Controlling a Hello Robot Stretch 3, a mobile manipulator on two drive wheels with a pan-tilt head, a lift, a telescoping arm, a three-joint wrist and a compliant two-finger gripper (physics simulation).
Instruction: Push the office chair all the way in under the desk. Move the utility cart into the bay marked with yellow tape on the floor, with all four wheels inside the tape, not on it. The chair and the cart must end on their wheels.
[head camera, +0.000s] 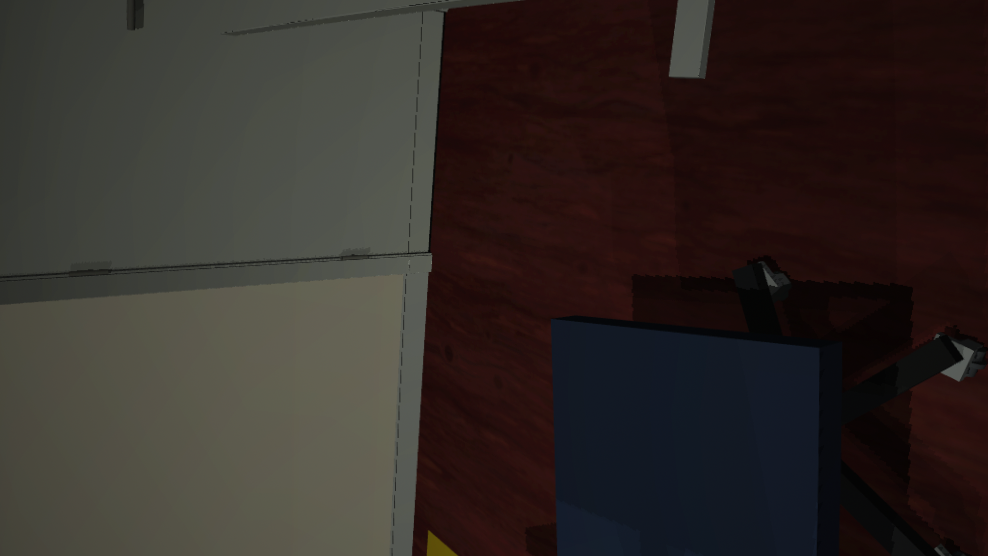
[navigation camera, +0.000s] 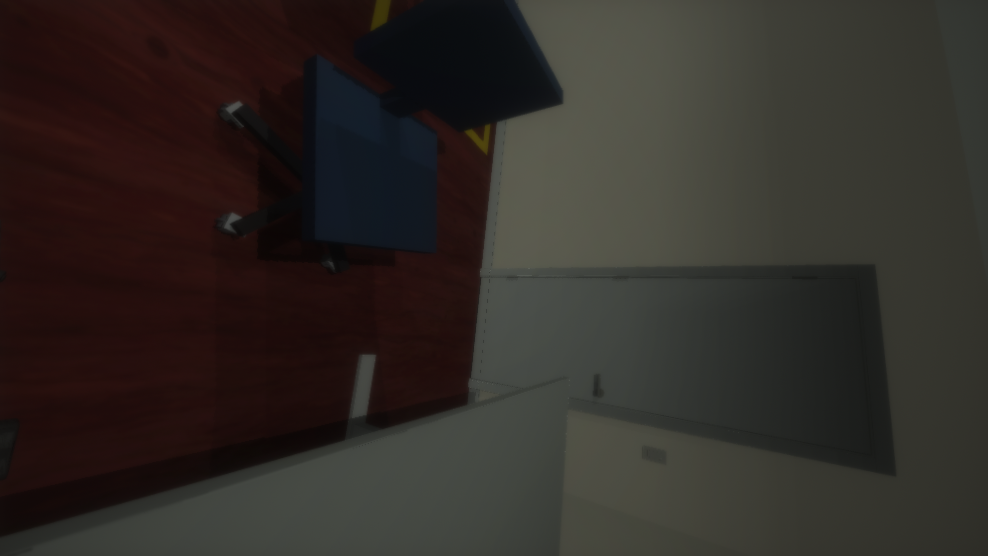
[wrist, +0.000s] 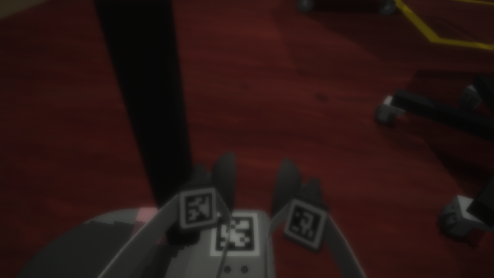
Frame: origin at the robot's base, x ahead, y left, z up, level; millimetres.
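Seen in the pictures: gripper, between the fingertips: (wrist: 256, 176).
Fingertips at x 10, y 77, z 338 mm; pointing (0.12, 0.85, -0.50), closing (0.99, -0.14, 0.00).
A point is followed by its place in that frame.
The office chair's blue seat (head camera: 690, 428) @(z 470, x 660, y 291 mm) (navigation camera: 373, 172) @(z 469, x 647, y 382 mm) is level on dark legs with casters; its backrest (navigation camera: 462, 62) @(z 811, x 629, y 595 mm) shows in the navigation view. In the wrist view, chair legs (wrist: 445, 115) @(z 98, x 539, y 489 mm) reach in from the right. My gripper (wrist: 256, 176) @(z 338, x 10, y 77 mm) is open, its fingertips apart with bare floor between them, left of those legs and not touching them. Yellow tape (head camera: 438, 546) @(z 0, x 2065, y 1103 mm) (navigation camera: 481, 140) @(z 3, x 2034, y 1148 mm) (wrist: 417, 25) @(z 0, x 1053, y 1517 mm) lies on the floor. A dark body with two wheels (wrist: 305, 5) @(z 44, x 396, y 1625 mm), probably the cart, is cut off at the wrist view's top, near the tape. A pale panel (navigation camera: 414, 477), apparently the desk, shows in the navigation view.
A pale foot or leg (head camera: 689, 41) (navigation camera: 362, 387) lies beside the panel. A grey door (head camera: 207, 138) @(z 728, x 1981, y -259 mm) (navigation camera: 677, 345) @(z 1327, x 1973, y -299 mm) and cream wall (head camera: 207, 414) @(z 727, x 2138, y 511 mm) (navigation camera: 656, 138) @(z 1216, x 2223, y 980 mm) border the floor. In the wrist view, a dark post (wrist: 145, 100) rises near the grey rounded base (wrist: 90, 245) @(z 160, x -178, y 112 mm).
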